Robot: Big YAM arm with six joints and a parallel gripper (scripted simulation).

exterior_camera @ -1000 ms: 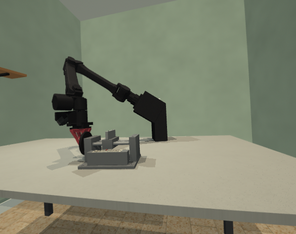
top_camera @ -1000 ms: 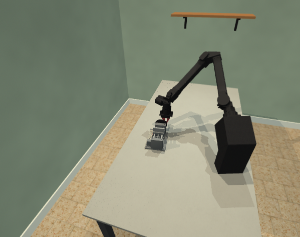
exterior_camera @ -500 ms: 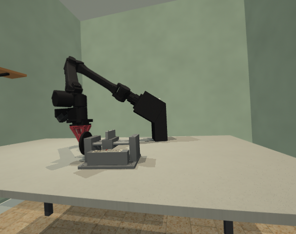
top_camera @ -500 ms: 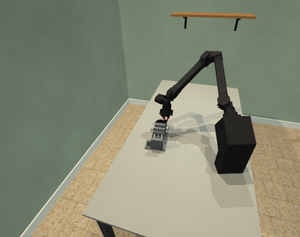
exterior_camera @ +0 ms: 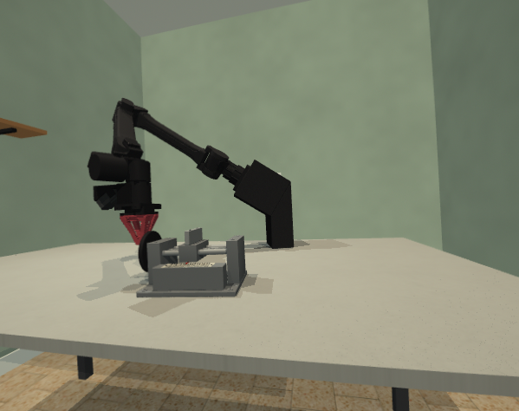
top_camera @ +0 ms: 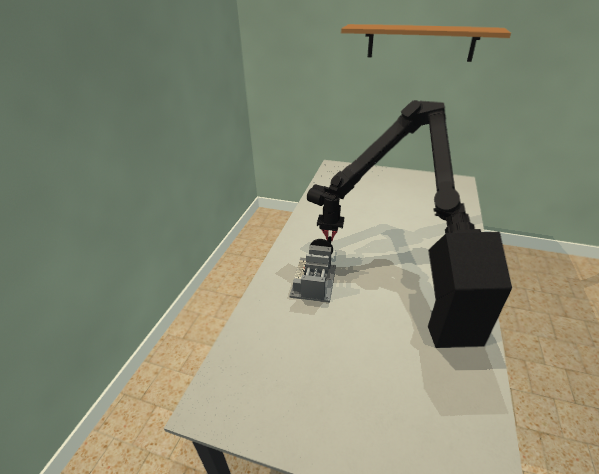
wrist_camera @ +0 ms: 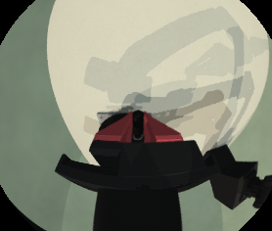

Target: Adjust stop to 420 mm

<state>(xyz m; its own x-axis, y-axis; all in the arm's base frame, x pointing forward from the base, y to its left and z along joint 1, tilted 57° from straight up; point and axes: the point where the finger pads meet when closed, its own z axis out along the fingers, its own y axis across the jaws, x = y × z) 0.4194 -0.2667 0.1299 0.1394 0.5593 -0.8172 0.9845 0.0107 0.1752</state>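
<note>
Right now the sliding stop block is 14 cm to the left of my hand, 6 cm ahead of it and 1 cm below it.
</note>
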